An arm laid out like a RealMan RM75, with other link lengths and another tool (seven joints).
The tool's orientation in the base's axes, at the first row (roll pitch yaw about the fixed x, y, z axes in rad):
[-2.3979, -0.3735, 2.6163]
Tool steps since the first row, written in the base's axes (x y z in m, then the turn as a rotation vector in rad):
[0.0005, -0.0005, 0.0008, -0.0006, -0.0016, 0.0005]
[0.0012, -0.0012, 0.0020, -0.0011, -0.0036, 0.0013]
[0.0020, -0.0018, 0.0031, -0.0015, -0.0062, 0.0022]
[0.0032, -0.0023, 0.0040, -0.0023, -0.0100, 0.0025]
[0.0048, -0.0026, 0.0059, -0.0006, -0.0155, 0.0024]
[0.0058, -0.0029, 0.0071, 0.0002, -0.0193, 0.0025]
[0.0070, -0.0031, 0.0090, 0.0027, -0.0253, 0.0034]
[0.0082, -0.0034, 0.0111, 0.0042, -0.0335, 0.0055]
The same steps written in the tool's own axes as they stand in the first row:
[-0.0003, -0.0008, -0.0006, -0.0001, -0.0016, 0.0007]
[-0.0008, -0.0020, -0.0015, -0.0003, -0.0037, 0.0014]
[-0.0013, -0.0030, -0.0025, -0.0009, -0.0063, 0.0021]
[-0.0022, -0.0038, -0.0035, -0.0019, -0.0095, 0.0041]
[-0.0029, -0.0050, -0.0056, -0.0059, -0.0134, 0.0057]
[-0.0034, -0.0058, -0.0069, -0.0083, -0.0162, 0.0069]
[-0.0038, -0.0069, -0.0088, -0.0127, -0.0210, 0.0075]
[-0.0041, -0.0083, -0.0108, -0.0170, -0.0283, 0.0089]

